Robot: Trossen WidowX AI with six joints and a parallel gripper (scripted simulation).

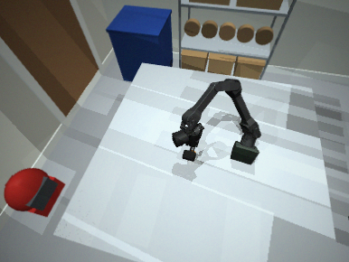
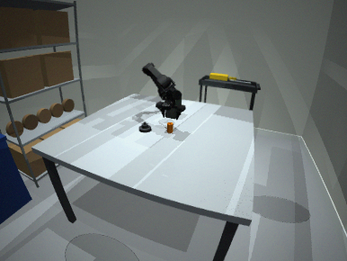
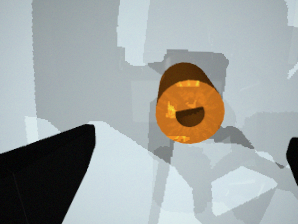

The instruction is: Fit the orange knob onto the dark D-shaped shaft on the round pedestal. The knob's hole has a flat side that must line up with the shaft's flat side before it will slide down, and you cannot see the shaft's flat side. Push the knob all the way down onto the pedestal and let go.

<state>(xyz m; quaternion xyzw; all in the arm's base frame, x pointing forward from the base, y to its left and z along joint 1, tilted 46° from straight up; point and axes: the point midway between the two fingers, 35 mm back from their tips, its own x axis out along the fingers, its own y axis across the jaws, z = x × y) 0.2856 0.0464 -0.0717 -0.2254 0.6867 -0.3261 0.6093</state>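
My gripper tip is now 60 mm above the orange knob. From my gripper tip the other things lie so: dark round pedestal 170 mm to the right, 60 mm below, 40 mm ahead.
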